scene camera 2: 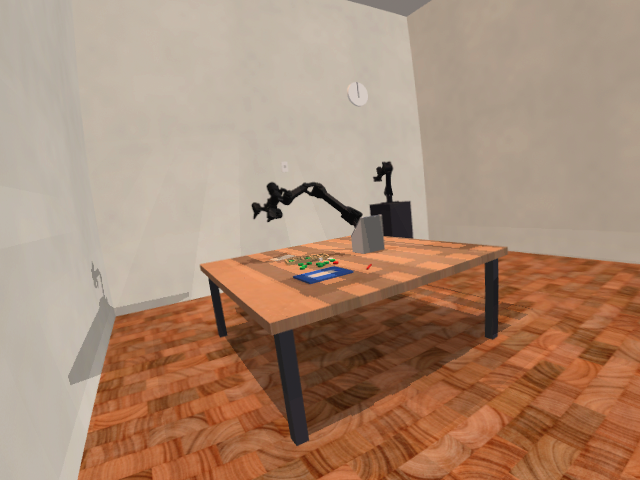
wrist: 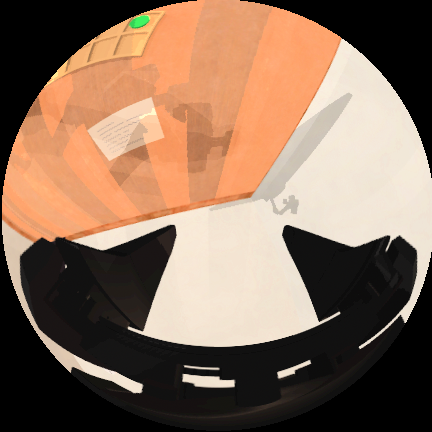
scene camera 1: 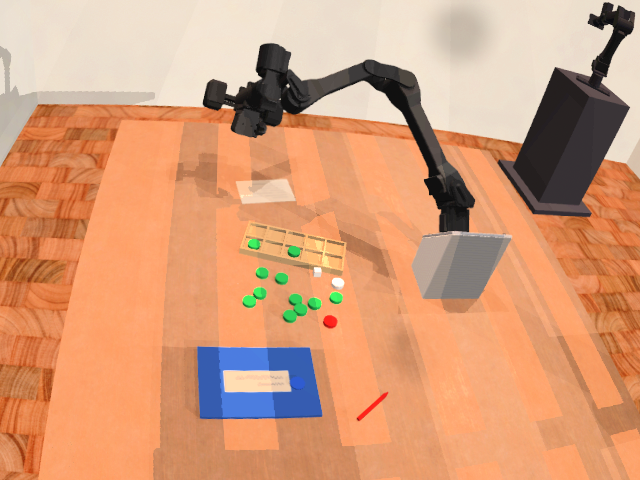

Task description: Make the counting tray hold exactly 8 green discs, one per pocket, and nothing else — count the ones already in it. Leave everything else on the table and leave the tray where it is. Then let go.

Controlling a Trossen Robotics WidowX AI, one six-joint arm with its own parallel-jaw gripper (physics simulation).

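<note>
The tan counting tray has two rows of pockets. One green disc lies in the near row's leftmost pocket in scene camera 1, and another green disc in that row's third pocket. The other pockets look empty. Several loose green discs lie in front of the tray, among them a left one, a lower one and a right one. Two of the middle ones touch or nearly touch. My gripper is open and empty, high above the table behind the tray.
A white cube, white disc and red disc lie near the loose discs. A blue board and red pencil lie farther forward. A paper card lies behind the tray. A grey block stands at the arm's base.
</note>
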